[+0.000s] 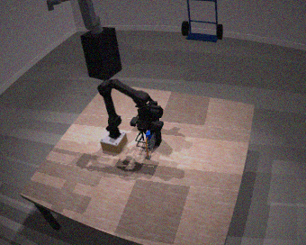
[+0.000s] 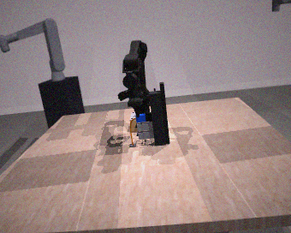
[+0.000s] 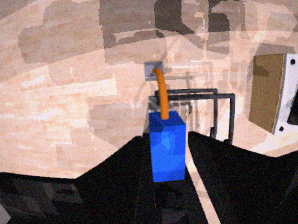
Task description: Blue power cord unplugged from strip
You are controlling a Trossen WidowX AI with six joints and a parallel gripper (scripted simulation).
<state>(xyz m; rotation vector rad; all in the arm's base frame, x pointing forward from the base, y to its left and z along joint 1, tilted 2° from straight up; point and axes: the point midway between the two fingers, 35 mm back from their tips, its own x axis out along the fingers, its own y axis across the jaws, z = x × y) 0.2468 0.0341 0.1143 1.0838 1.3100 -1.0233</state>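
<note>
Now: the blue plug 10 mm behind my gripper tip and 30 mm to the left of it.
</note>
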